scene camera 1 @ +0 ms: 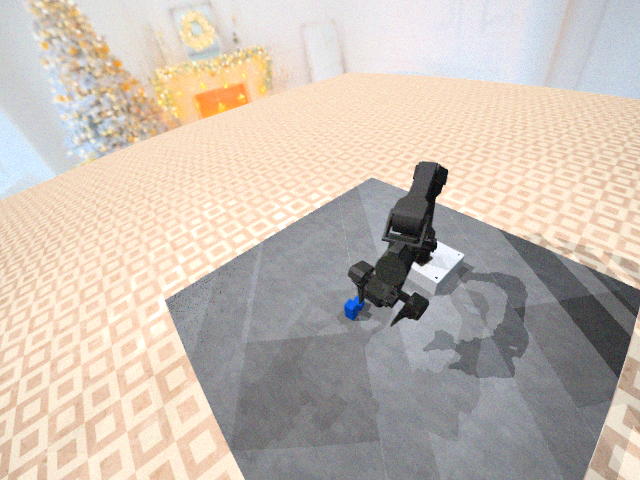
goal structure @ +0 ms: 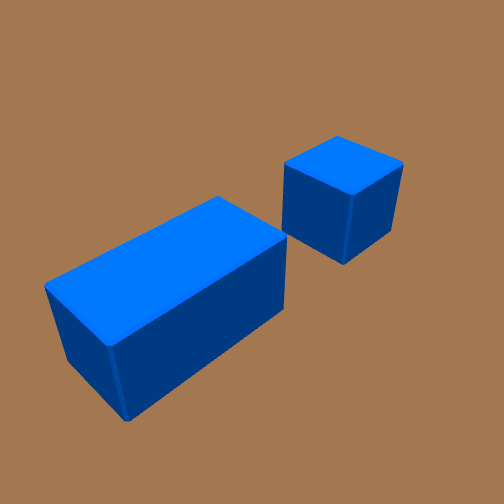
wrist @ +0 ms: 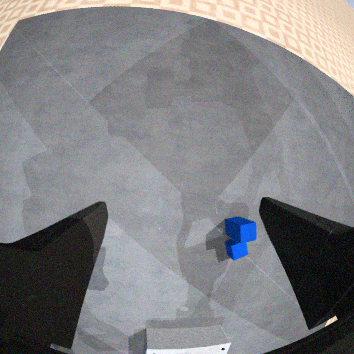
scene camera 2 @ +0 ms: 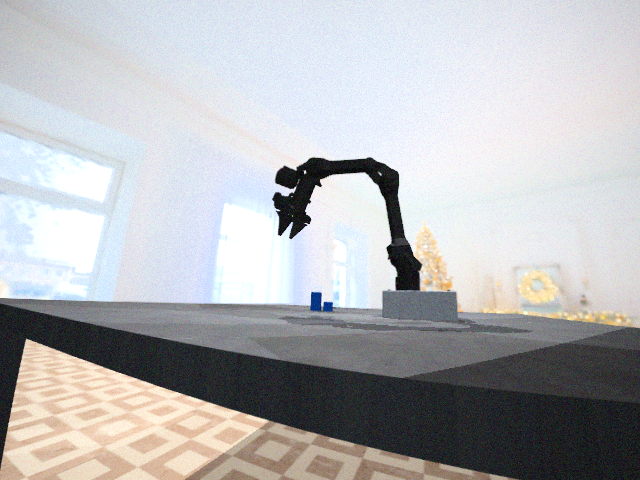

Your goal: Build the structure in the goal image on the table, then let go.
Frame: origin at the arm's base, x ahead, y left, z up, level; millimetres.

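Where they show: gripper, fingertip midpoint: [scene camera 1: 375, 314] [wrist: 185, 208] [scene camera 2: 285, 237]; arm's base at its link origin: [scene camera 1: 420, 257] [scene camera 2: 408, 292].
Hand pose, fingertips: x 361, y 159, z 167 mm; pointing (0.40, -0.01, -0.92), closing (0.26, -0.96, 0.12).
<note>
Each offset is from my fingertips to the centre of the thing. Level surfaces: height alone.
A taller blue block {dx -33, dy -161, dz -205 mm} [scene camera 1: 351, 310] [scene camera 2: 315, 301] [wrist: 245, 230] stands upright on the grey table {dz -238 mm} [scene camera 1: 289, 392] [scene camera 2: 206, 335] [wrist: 150, 150]. I cannot tell whether it is one piece or stacked cubes. A lower blue block {dx -75, dy -176, dz -222 mm} [scene camera 1: 359, 302] [scene camera 2: 328, 306] [wrist: 237, 250] sits close beside it, nearer the arm's base; whether they touch is unclear. In the first scene view a finger partly overlaps the lower block. My gripper [scene camera 1: 376, 313] [scene camera 2: 285, 236] [wrist: 185, 208] is open and empty, high above the table. In the wrist view both blocks show between the fingers, closer to the right one.
The arm's pale base box [scene camera 1: 448, 264] [scene camera 2: 419, 304] [wrist: 185, 339] stands on the table, near the blocks. The arm's shadow falls across the table. A patterned floor [scene camera 1: 103, 310] surrounds the table, with a decorated tree [scene camera 1: 93, 77] [scene camera 2: 430, 255] and a fireplace [scene camera 1: 222, 100] in the background.
</note>
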